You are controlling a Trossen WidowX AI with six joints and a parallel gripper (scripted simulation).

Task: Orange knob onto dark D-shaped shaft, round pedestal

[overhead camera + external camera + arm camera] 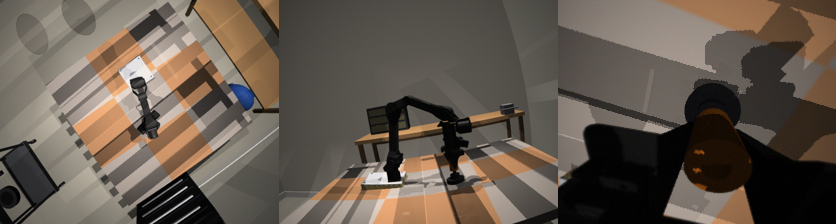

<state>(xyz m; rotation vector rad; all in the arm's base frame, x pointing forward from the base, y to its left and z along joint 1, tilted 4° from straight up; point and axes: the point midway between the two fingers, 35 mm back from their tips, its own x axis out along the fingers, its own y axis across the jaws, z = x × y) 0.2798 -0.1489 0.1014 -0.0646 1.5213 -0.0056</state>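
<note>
Now: gripper tip 20 mm below the orange knob. Also, from my gripper tip: round dark pedestal 40 mm below.
</note>
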